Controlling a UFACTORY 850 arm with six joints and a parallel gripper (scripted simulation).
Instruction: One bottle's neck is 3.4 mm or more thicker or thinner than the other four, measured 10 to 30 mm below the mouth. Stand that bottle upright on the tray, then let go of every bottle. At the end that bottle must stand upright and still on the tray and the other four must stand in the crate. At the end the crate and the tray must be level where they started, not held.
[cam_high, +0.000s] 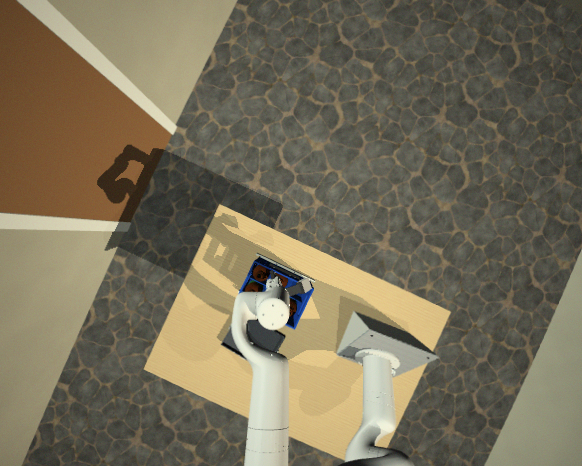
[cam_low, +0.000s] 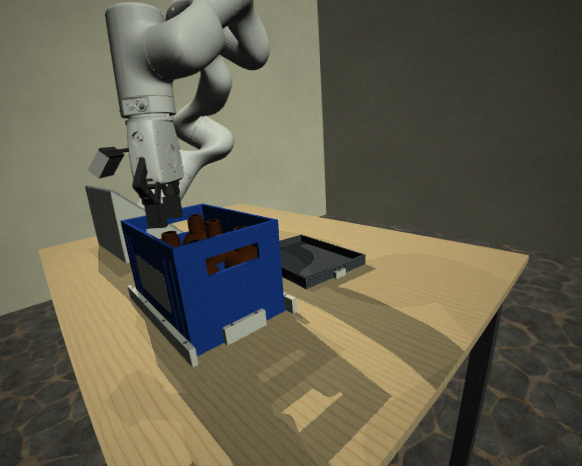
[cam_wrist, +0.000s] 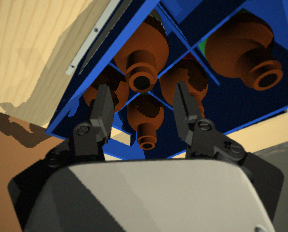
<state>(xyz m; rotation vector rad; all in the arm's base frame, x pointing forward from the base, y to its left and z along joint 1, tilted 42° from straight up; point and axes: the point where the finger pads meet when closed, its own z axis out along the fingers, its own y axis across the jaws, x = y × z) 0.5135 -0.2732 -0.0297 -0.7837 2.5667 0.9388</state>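
Right now my hand is 110 mm above the blue crate, 50 mm to the right of it and 10 mm short of it. The rest, counted from my hand: brown bottle (110 mm to the left, 110 mm below, 70 mm behind); then dark tray (330 mm to the left, 190 mm below, 40 mm ahead).
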